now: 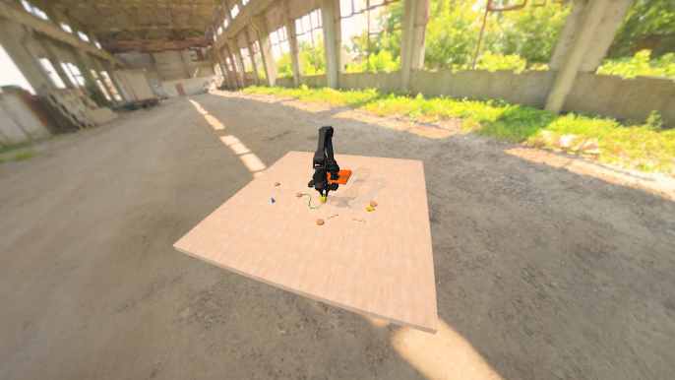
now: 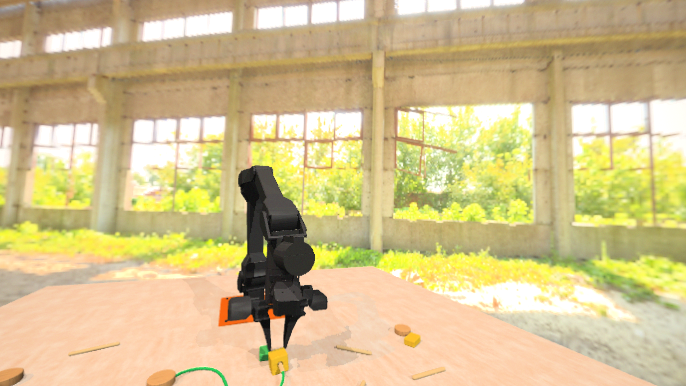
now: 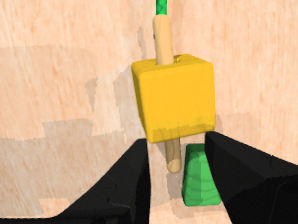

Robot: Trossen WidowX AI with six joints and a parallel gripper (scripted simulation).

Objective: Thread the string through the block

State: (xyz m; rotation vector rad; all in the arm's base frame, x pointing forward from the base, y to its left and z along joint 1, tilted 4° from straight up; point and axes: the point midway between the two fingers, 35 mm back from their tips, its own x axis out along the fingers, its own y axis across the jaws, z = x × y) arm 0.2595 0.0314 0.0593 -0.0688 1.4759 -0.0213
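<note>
Now: gripper tip 30 mm past the small green block, 20 mm to the left of it and 20 mm above it. The rest, counted from my gripper tip: small blue piece 330 mm to the right, 110 mm ahead, 10 mm below; thin wooden stick 30 mm ahead, 10 mm below.
</note>
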